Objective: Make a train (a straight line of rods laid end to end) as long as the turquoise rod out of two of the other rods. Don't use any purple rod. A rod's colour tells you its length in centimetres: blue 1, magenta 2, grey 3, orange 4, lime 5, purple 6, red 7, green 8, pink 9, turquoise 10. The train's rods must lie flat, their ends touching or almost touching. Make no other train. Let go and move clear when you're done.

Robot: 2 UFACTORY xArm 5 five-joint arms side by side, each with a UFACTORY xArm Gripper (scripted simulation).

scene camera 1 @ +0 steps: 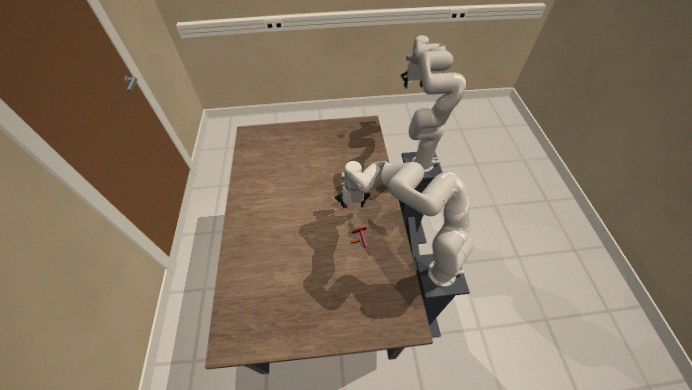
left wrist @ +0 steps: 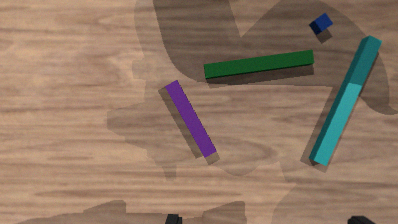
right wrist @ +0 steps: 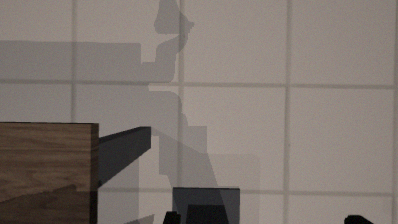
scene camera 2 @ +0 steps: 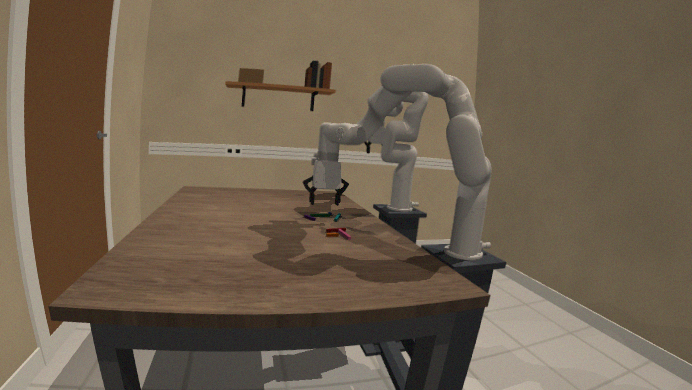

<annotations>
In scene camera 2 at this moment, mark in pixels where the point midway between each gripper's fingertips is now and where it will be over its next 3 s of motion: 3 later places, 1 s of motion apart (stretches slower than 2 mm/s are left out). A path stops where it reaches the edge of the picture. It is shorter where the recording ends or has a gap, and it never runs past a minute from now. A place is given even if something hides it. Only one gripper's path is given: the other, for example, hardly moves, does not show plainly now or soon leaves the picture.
My left gripper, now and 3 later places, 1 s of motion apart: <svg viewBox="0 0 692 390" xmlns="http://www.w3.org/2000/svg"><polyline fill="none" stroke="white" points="324,204 323,191 326,187 331,199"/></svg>
</annotations>
